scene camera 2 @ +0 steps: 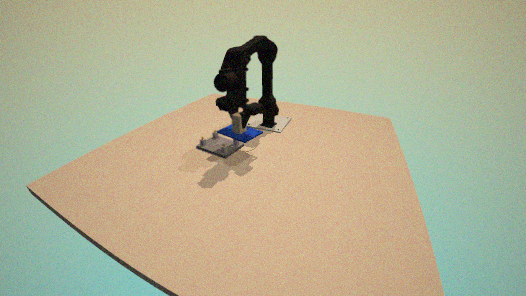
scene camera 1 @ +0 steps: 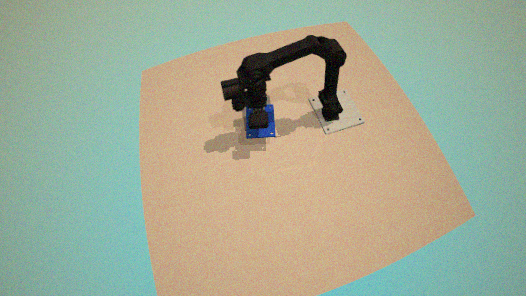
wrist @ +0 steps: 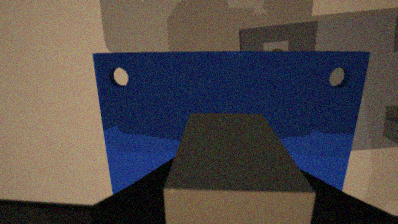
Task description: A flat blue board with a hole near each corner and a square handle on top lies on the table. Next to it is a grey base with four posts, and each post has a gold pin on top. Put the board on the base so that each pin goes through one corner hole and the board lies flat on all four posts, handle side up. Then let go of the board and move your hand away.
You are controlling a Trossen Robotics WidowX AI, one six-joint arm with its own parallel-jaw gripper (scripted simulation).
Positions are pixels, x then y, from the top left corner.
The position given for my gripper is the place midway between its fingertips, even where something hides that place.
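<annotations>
With my gripper (scene camera 2: 239,126), I am carrying a blue board.
</annotations>
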